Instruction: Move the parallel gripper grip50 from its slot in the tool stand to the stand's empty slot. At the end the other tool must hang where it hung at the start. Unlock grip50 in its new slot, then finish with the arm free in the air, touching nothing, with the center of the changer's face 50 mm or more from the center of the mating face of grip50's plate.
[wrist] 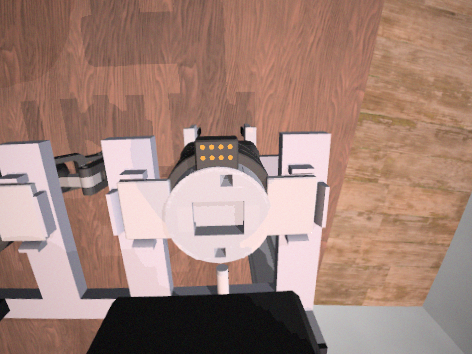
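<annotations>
The tool stand [289,262] sits 20 cm from the lens.
</annotations>
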